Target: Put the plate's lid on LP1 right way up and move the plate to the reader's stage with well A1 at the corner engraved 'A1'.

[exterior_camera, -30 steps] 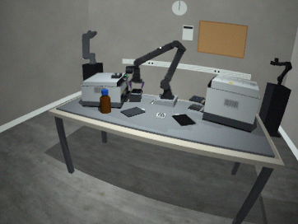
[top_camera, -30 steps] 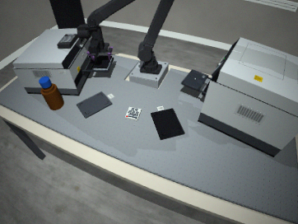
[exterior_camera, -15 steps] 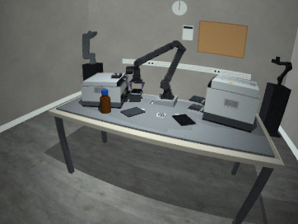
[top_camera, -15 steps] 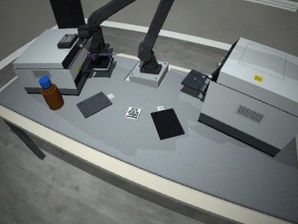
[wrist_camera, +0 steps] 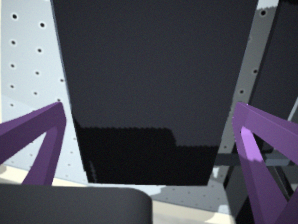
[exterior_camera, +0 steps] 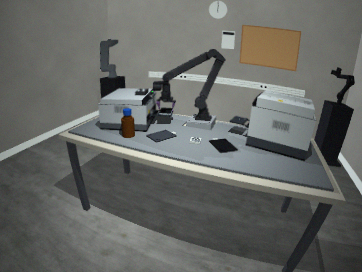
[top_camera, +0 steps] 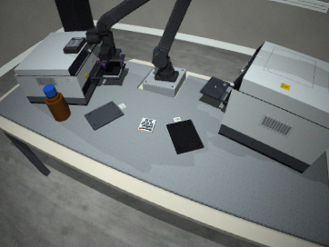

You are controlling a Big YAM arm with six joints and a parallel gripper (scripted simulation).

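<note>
Right now my hand is 10 mm above the lidded plate. Round my hand: label 170 mm ahead, 120 mm to the left, 110 mm below; then white multi-well plate 20 mm below; then LP1 pad 250 mm ahead, 60 mm to the left, 100 mm below.
</note>
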